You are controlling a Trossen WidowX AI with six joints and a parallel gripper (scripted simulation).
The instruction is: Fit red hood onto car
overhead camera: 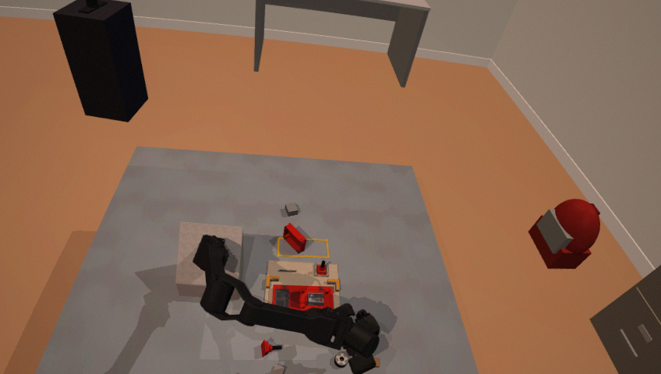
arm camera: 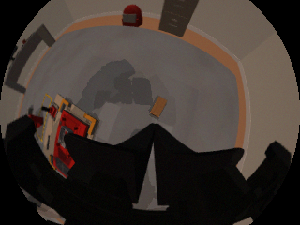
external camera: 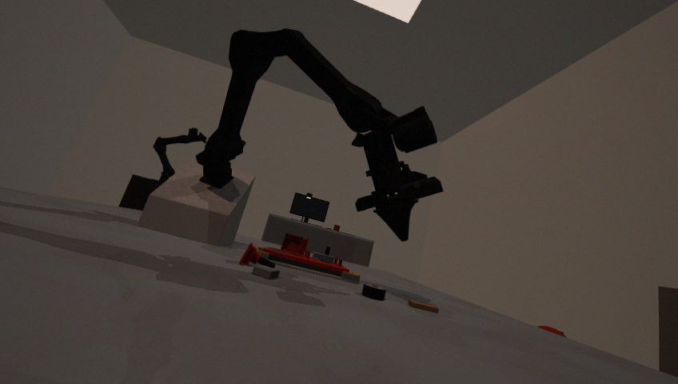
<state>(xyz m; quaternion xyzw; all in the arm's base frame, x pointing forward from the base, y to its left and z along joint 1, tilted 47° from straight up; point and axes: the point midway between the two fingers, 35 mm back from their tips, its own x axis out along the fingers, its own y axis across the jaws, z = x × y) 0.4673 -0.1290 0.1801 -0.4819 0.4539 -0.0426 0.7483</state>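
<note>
Now: the red hood 240 mm behind my gripper tip, 400 mm to the left of it and 70 mm below it. From my gripper tip the other things lie so: tan block 60 mm ahead, 110 mm below; black wheel 40 mm behind, 10 mm to the right, 100 mm below; grey engine block 140 mm behind, 180 mm to the left, 90 mm below.
</note>
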